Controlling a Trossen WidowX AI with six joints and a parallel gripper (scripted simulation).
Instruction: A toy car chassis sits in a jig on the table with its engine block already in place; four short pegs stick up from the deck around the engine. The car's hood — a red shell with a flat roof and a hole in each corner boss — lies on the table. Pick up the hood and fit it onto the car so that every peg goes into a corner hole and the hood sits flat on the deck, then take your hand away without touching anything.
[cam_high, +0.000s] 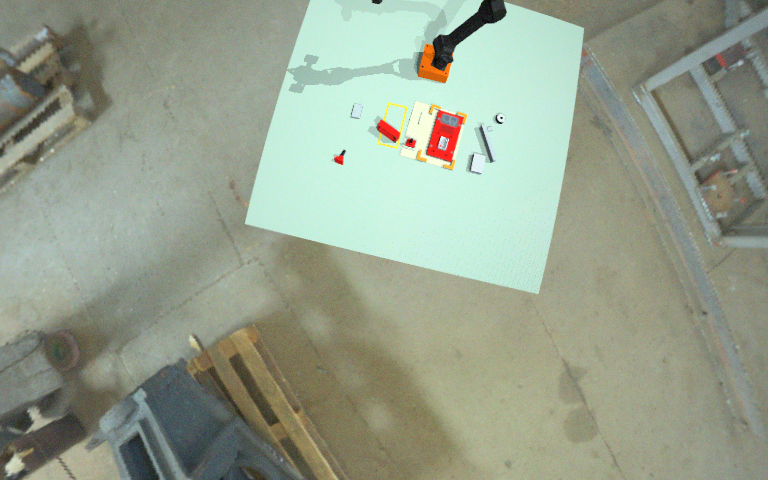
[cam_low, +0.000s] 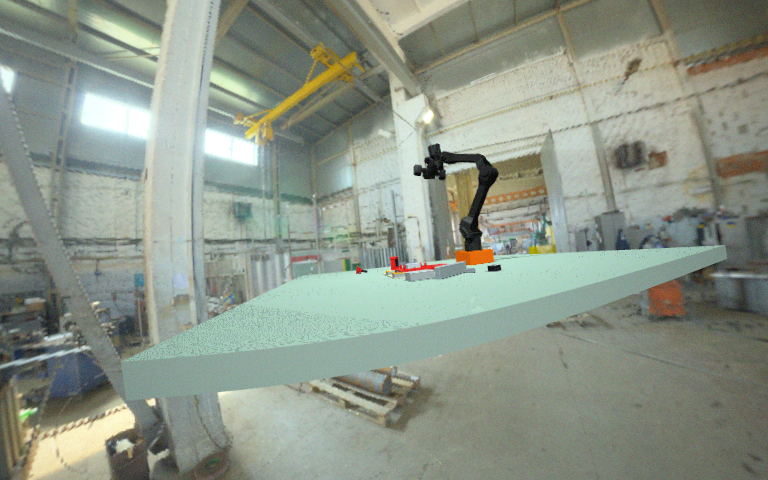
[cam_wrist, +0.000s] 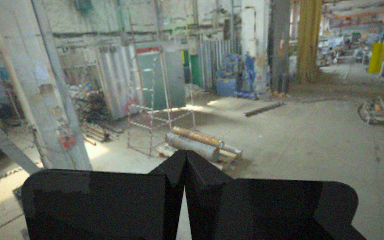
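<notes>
Right now the red hood is 250 mm ahead of my gripper tip, 220 mm to the left of it and 480 mm below it. Also, from my gripper tip: wheel: 10 mm behind, 630 mm to the left, 510 mm below; then cream jig: 190 mm ahead, 410 mm to the left, 500 mm below.
</notes>
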